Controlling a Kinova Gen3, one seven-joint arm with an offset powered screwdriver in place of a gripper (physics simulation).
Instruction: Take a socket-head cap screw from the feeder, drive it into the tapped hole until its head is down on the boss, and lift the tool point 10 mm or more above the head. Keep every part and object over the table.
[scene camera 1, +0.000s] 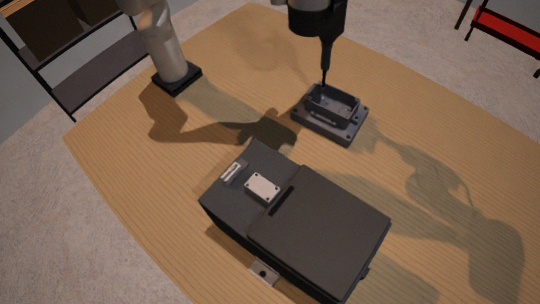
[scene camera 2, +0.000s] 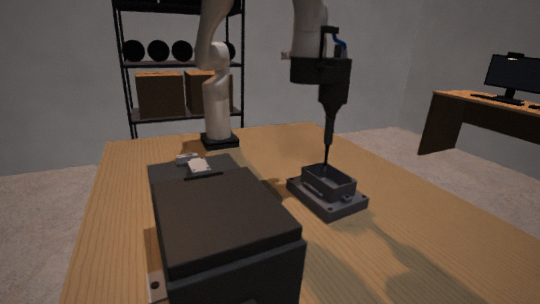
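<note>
The black powered screwdriver (scene camera 1: 324, 84) (scene camera 2: 326, 163) points straight down, its thin bit at the back left corner of the dark grey open-topped housing (scene camera 1: 336, 120) (scene camera 2: 319, 187). The bit tip meets or nearly meets the corner's rim; whether it touches cannot be told. No screw can be made out at the tip, and the corner's hole and boss are hidden or too small to see. The feeder is a big dark box (scene camera 1: 320, 230) (scene camera 2: 225, 215) with a small silver block (scene camera 1: 231, 172) (scene camera 2: 187, 159) and a pale plate with dark corner holes (scene camera 1: 262, 187) (scene camera 2: 199, 165) on its lower end.
The arm's base (scene camera 1: 177, 79) (scene camera 2: 220, 141) stands on the wooden table (scene camera 1: 125, 185) (scene camera 2: 110, 200) near its back left edge. A metal tab (scene camera 1: 270, 278) (scene camera 2: 158, 294) sticks out from the feeder's side. Beyond the table are a shelf rack (scene camera 1: 100, 75) (scene camera 2: 243, 75), a red cart (scene camera 1: 510, 33) and a desk (scene camera 2: 436, 120).
</note>
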